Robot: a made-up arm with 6 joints. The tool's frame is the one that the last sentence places. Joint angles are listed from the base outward.
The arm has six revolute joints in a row. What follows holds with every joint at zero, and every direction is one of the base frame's. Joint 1 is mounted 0.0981 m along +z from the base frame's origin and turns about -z. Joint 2 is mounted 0.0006 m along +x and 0.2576 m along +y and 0.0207 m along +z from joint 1 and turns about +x. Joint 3 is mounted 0.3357 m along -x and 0.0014 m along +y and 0.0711 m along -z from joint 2 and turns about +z. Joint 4 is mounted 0.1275 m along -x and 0.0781 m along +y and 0.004 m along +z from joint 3 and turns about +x. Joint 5 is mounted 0.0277 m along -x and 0.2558 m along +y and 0.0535 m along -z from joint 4 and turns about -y. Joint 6 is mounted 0.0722 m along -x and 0.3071 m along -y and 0.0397 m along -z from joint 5 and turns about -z. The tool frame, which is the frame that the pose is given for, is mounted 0.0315 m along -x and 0.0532 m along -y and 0.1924 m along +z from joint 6; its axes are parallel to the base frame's.
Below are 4 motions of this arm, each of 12 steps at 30 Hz.
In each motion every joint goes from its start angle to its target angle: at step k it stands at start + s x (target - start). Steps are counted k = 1, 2, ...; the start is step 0. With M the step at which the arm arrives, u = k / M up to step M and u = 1 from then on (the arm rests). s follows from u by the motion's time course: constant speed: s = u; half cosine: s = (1 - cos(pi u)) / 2; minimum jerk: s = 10 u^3 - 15 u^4 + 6 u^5.
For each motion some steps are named. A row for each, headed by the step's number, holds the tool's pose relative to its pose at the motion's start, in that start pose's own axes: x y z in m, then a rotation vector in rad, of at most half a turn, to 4 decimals.
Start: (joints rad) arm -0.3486 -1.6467 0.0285 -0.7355 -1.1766 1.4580
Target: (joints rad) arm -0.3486 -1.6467 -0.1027 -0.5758 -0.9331 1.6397
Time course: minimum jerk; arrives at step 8
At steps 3, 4, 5, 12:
3: 0.0001 -0.0072 -0.0038 0.0470 0.0391 -0.0213
4: 0.0001 -0.0129 -0.0072 0.0848 0.0748 -0.0412
5: 0.0000 -0.0182 -0.0106 0.1220 0.1138 -0.0633
12: -0.0004 -0.0243 -0.0150 0.1664 0.1658 -0.0934

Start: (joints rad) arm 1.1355 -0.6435 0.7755 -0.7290 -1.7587 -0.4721
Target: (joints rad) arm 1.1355 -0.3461 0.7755 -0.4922 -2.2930 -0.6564
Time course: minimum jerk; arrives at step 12
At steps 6, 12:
6: 0.0585 -0.0148 0.0205 0.0831 0.1651 0.3256
12: 0.1200 -0.0025 0.0374 0.1141 0.3490 0.6396

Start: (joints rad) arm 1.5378 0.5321 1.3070 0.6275 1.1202 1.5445
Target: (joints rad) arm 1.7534 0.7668 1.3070 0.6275 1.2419 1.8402
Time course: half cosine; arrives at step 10
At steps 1, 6, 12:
1: 0.0011 -0.0014 -0.0047 0.0107 -0.0007 -0.0062
6: 0.0366 -0.0237 -0.1265 0.2849 0.0099 -0.1551
12: 0.0627 -0.0255 -0.1930 0.4322 0.0401 -0.2255

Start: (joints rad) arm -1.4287 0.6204 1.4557 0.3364 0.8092 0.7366
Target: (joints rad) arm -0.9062 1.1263 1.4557 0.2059 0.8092 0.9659
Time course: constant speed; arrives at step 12
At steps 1, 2, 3, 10, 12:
1: 0.0036 -0.0078 -0.0301 0.0105 -0.0635 -0.0087
2: 0.0091 -0.0161 -0.0601 0.0215 -0.1269 -0.0160
3: 0.0166 -0.0248 -0.0897 0.0330 -0.1902 -0.0218
10: 0.1210 -0.0980 -0.2778 0.1265 -0.6256 -0.0193
12: 0.1664 -0.1223 -0.3214 0.1576 -0.7460 -0.0037

